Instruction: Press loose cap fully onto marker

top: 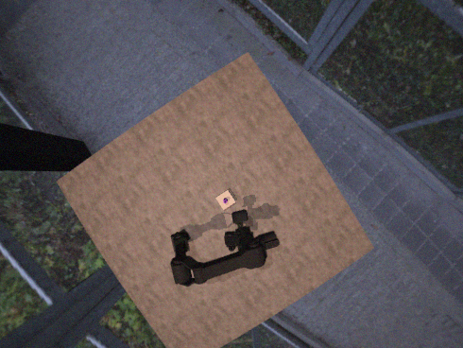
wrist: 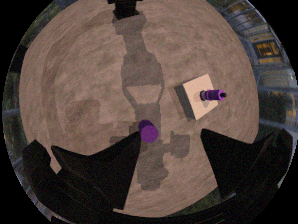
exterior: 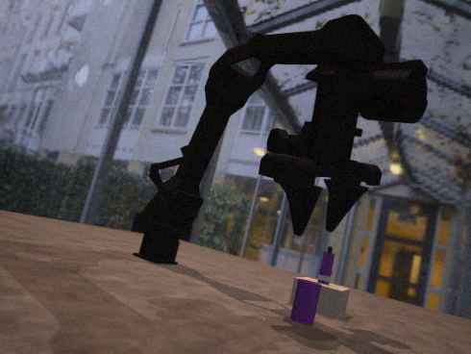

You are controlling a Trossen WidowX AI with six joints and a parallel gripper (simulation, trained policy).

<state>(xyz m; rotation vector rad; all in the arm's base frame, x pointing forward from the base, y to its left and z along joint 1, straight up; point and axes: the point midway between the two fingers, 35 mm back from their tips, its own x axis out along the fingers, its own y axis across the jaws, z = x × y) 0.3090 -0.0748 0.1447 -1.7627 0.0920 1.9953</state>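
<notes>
Right now my gripper tip is 10 mm short of the purple cap, 20 mm to the left of it and 90 mm above it. Round my gripper tip: pale holder block: 110 mm to the left, 90 mm below; purple marker: 110 mm to the left, 40 mm below.
</notes>
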